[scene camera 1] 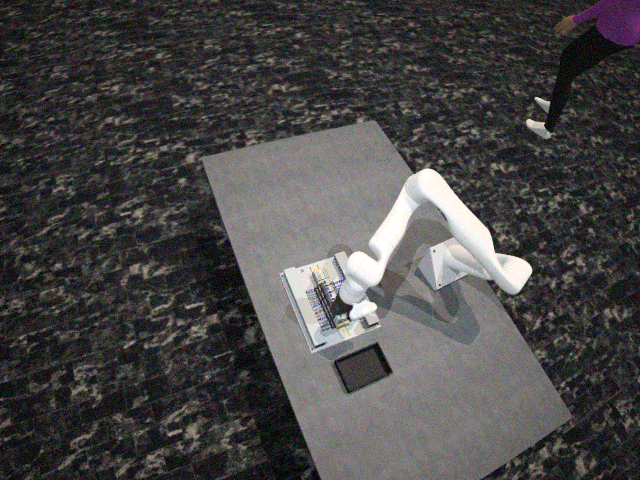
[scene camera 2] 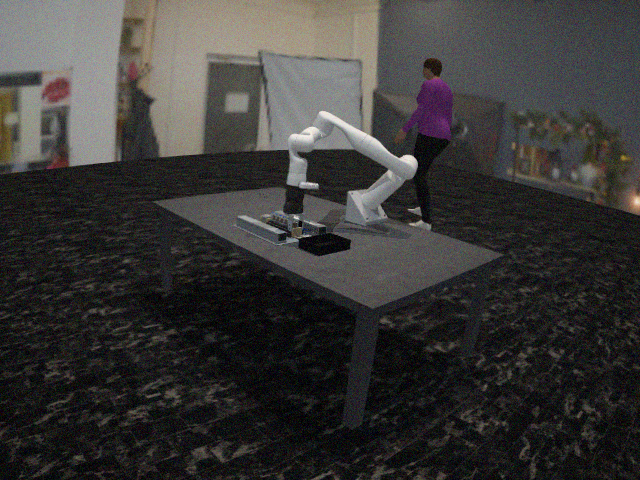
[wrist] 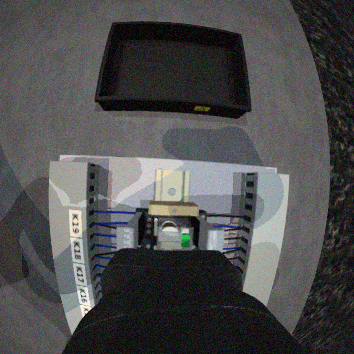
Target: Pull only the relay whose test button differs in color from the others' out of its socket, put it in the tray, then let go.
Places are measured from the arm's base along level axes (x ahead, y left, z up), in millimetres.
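Pixels of known places: gripper, fingertip midpoint: (scene camera 1: 342, 320) (scene camera 2: 295, 230) (wrist: 167, 223); arm's base at its link origin: (scene camera 1: 453, 256) (scene camera 2: 368, 201).
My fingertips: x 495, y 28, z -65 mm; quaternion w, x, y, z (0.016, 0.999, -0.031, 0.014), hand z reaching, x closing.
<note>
Ahead of a thing's pixels: the offset from my fingertips to its top centre. "*": to the spot under its first point.
The relay with the green test button @[2 mm right, 4 mm ahead, 43 mm up] (wrist: 172, 237) (scene camera 1: 340, 317) sits at the row's end by the tan end stop, near the K19 label. My gripper (wrist: 167, 223) (scene camera 2: 293, 212) is shut on this relay, with a grey finger on its left and right. It looks seated in its socket; its lower part is hidden between the fingers. Small blue marks show on relays farther along the row in scene camera 1. The black gripper body hides much of the row in the wrist view. The black tray @[* 174 mm left, 7 mm ahead, 24 mm down] (scene camera 1: 363, 367) (scene camera 2: 324, 243) (wrist: 172, 70) is empty and stands beside the panel.
The light panel @[* 83 mm right, 115 mm ahead, 16 mm up] (scene camera 1: 302, 310) carries wire ducts (wrist: 70, 190) (scene camera 2: 261, 228) on both sides of the relay row. Blue and black wires run from the ducts to the sockets. Labels K19 to K16 line the left duct. A person in purple (scene camera 2: 434, 111) stands behind the table.
</note>
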